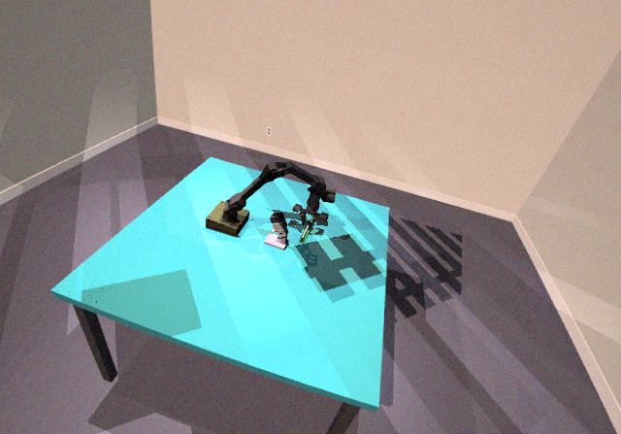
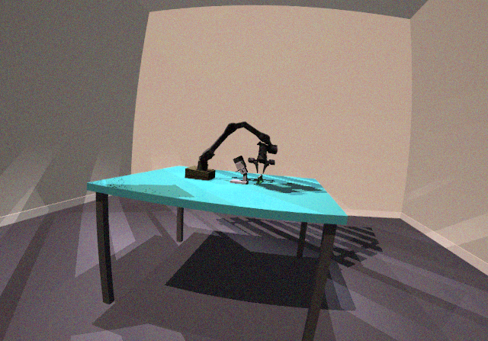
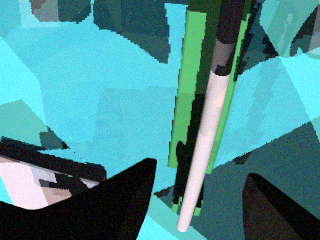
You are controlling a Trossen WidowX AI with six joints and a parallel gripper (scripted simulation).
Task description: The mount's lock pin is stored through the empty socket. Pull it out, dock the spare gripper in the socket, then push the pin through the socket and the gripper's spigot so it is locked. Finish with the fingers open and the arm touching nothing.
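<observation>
My gripper tip is 1 cm to the right of the green pad and 4 cm above it. From my gripper tip the other things lie so: spare gripper (14 cm behind, 9 cm to the right, 6 cm above); then mount (13 cm behind, 9 cm to the right, 1 cm below).
</observation>
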